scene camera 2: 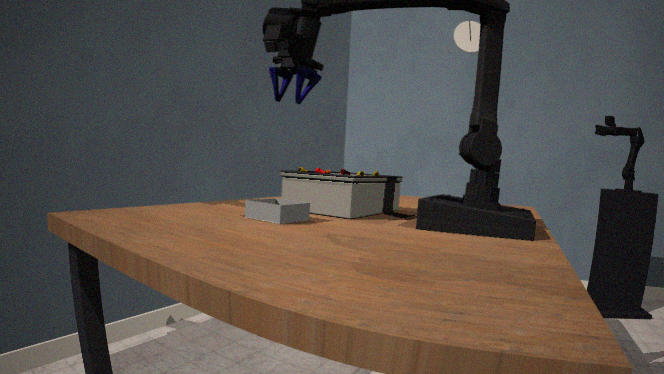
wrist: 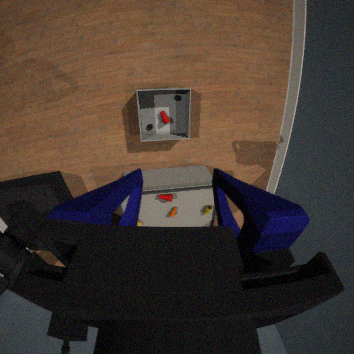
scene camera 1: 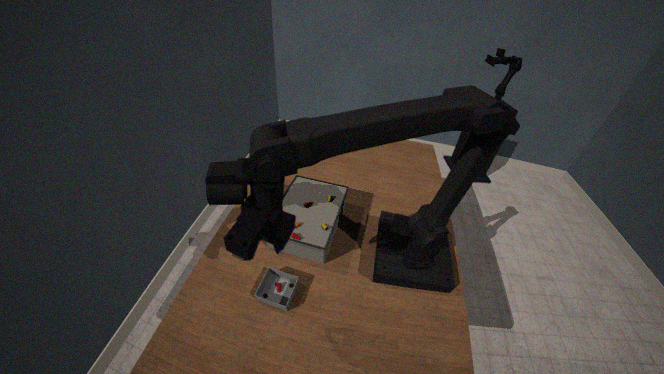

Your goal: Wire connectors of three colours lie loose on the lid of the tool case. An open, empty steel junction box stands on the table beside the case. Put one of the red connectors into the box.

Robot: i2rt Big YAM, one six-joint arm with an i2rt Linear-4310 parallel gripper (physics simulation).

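Frame: origin at the arm's base, x left, y up, z ahead, level; centimetres.
Seen in the pictures: gripper, between the fingertips: (scene camera 2: 287, 102) (wrist: 177, 174) (scene camera 1: 266, 246); arm's base, origin of its link: (scene camera 2: 480, 205) (wrist: 30, 217) (scene camera 1: 415, 253).
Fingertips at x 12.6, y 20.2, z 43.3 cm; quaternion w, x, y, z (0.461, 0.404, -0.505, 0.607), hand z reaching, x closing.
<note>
Pixels of each thing's top centre, then the offset from my fingertips to it. Level surfaces: height alone.
- open steel junction box, centre of its top: (wrist: 164, 115) (scene camera 2: 277, 201) (scene camera 1: 276, 286) dx +0.0, dy -21.7, dz +0.8 cm
- tool case, centre of its top: (wrist: 173, 235) (scene camera 2: 344, 173) (scene camera 1: 307, 206) dx -27.6, dy -15.3, dz -5.9 cm
- wooden table, height of its surface: dy -25.5 cm
A red connector (scene camera 1: 279, 287) (wrist: 165, 117) lies on the floor of the open steel junction box (scene camera 1: 272, 303) (scene camera 2: 265, 211) (wrist: 187, 115), clear of its walls. Another red connector (scene camera 1: 296, 236) (scene camera 2: 319, 171) (wrist: 166, 197) lies on the tool case's lid (scene camera 1: 311, 215) (wrist: 192, 201) near the edge facing the box. A dark red one (scene camera 1: 308, 204) (scene camera 2: 345, 172), an orange one (scene camera 1: 298, 225) (wrist: 173, 211) and yellow ones (scene camera 1: 325, 227) (wrist: 208, 209) also lie there. My gripper (scene camera 2: 288, 102) (wrist: 177, 174) is open and empty, high above the case and box. In scene camera 1 the fingers are mostly hidden.
The tool case (scene camera 2: 317, 197) stands beside the box and is taller. The arm's base (scene camera 1: 415, 270) (scene camera 2: 475, 220) stands on the wooden table (scene camera 1: 350, 330) (scene camera 2: 350, 280) to the right. A wall (scene camera 1: 125, 100) rises past the table's left edge. A second small arm (scene camera 2: 632, 150) stands on a pedestal beyond the table.
</note>
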